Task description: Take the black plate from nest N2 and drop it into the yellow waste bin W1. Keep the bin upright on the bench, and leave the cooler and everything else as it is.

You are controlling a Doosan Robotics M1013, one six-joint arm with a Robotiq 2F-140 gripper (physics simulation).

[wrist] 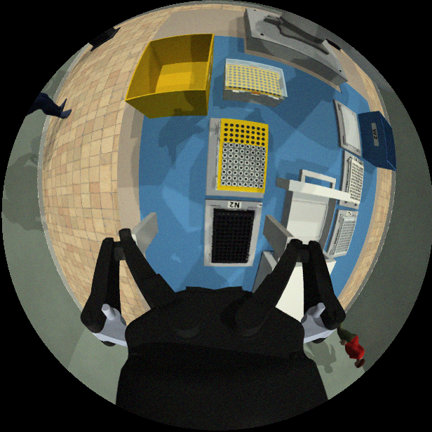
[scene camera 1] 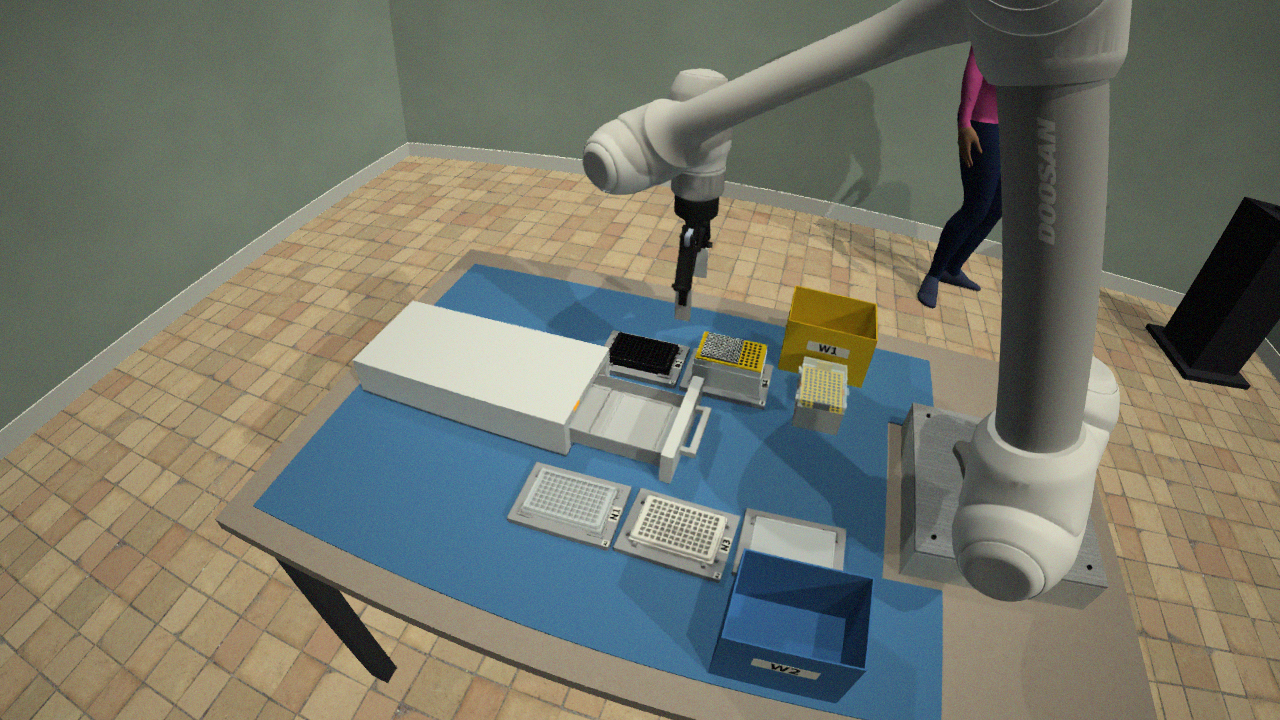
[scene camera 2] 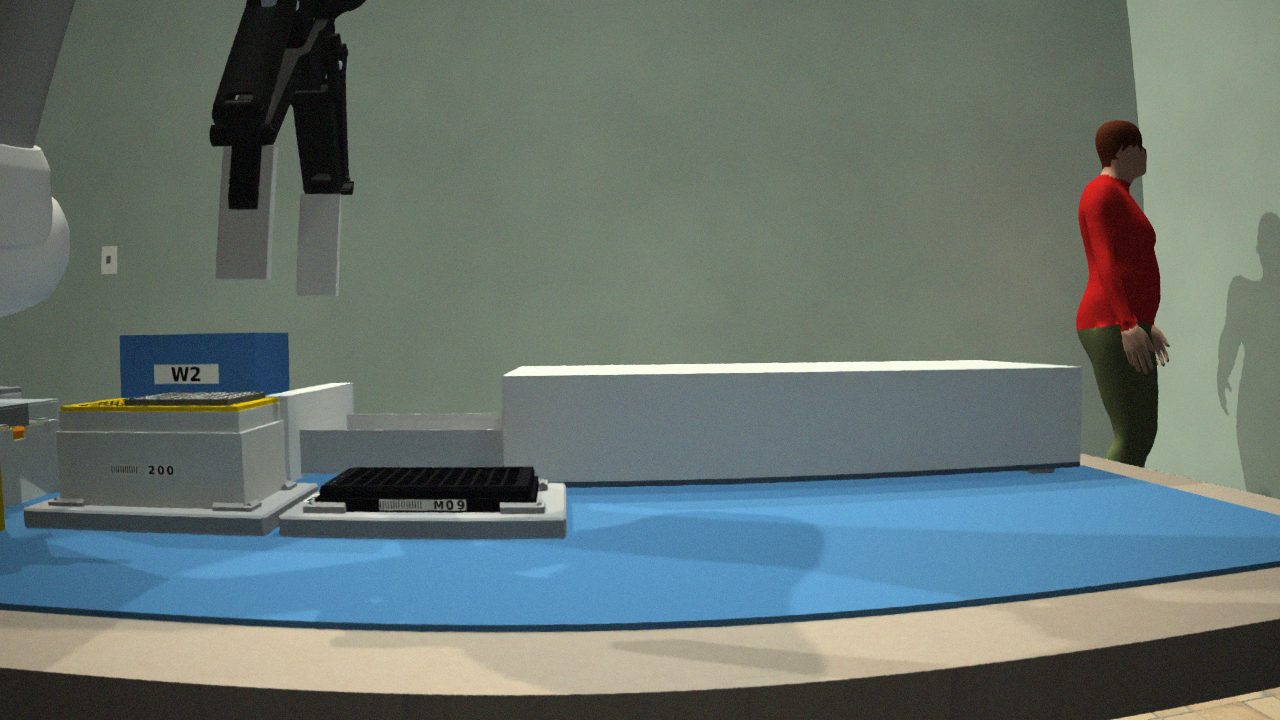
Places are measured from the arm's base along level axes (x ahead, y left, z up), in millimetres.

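Pixels of known places: gripper, fingertip midpoint: (scene camera 1: 691, 296) (scene camera 2: 285, 288).
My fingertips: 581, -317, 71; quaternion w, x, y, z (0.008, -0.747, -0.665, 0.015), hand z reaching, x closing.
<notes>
For each thing: its middle in the pictures, then the offset to it from my fingertips, as dx, dy, dz. "*": a spot on its surface instead.
- black plate at the middle of its body: (scene camera 2: 432, 487) (scene camera 1: 642, 353) +82, +38, -120
- nest N2 at the middle of its body: (scene camera 2: 433, 504) (scene camera 1: 642, 357) +82, +38, -131
- yellow waste bin W1 at the middle of its body: (scene camera 1: 828, 335) -283, -46, -80
- yellow-topped tip rack at the middle of its body: (scene camera 2: 174, 445) (scene camera 1: 730, 362) -88, +61, -95
- clear-lidded tip box at a spot on its surface: (scene camera 1: 821, 389) * -255, +131, -70
- Blue bin W2 at the middle of its body: (scene camera 2: 207, 383) (scene camera 1: 791, 627) -204, +590, -80
The black plate (scene camera 1: 642, 354) (scene camera 2: 427, 483) (wrist: 232, 235) lies flat in nest N2 (scene camera 2: 429, 527) (wrist: 208, 250). My gripper (scene camera 1: 691, 291) (scene camera 2: 281, 279) (wrist: 210, 223) is open and empty, fingers down, well above the bench. In the wrist view the plate shows between the fingertips, right of midway. The yellow waste bin W1 (scene camera 1: 861, 353) (wrist: 175, 104) stands upright, its inside visible from above. The cooler, a white box (scene camera 1: 483, 358) (scene camera 2: 787, 420) (wrist: 291, 290), stands beside N2 with its drawer (scene camera 1: 626, 416) (wrist: 305, 220) pulled out.
A yellow-topped tip rack (scene camera 1: 733, 353) (scene camera 2: 170, 461) (wrist: 242, 160) stands beside N2. A clear-lidded tip box (scene camera 1: 821, 389) (wrist: 254, 80) is near W1. Blue bin W2 (scene camera 1: 792, 626) (scene camera 2: 259, 358) (wrist: 370, 145) and two pale plates (scene camera 1: 570, 498) (scene camera 1: 680, 528) are across the bench. People stand beyond it.
</notes>
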